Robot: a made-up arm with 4 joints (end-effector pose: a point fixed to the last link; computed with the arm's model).
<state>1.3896 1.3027 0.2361 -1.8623</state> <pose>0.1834 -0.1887 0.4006 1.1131 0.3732 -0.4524</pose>
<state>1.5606 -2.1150 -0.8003 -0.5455</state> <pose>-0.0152 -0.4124 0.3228 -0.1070 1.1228 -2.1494</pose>
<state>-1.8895 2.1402 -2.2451 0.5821</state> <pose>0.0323 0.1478 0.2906 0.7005 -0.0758 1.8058</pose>
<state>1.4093 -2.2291 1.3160 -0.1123</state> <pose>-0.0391 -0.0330 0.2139 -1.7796 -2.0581 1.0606</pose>
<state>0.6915 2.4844 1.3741 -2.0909</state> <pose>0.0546 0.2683 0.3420 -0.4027 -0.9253 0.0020</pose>
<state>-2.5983 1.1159 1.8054 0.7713</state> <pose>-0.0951 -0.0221 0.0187 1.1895 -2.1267 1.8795</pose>
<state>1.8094 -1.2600 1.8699 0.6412</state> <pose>-0.0181 -0.1233 0.2705 -2.4195 -1.2281 -0.7291</pose>
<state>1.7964 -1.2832 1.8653 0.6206</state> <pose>-0.0162 -0.1194 0.2729 -2.4223 -1.2619 -0.6961</pose>
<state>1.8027 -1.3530 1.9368 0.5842</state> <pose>-0.0135 -0.1074 0.2796 -2.3212 -1.2710 -0.6522</pose>
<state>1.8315 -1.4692 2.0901 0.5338</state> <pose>-0.0089 -0.0908 0.2943 -2.1160 -1.2273 -0.6141</pose>
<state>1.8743 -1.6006 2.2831 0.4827</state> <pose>-0.0001 -0.0801 0.3160 -1.8745 -1.1251 -0.5986</pose>
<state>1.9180 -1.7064 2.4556 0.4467</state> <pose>0.0116 -0.0803 0.3358 -1.6731 -1.0028 -0.6033</pose>
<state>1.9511 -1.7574 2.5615 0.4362</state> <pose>0.0192 -0.0860 0.3460 -1.5550 -0.9131 -0.6167</pose>
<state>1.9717 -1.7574 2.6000 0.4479</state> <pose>0.0195 -0.0912 0.3474 -1.5109 -0.8715 -0.6319</pose>
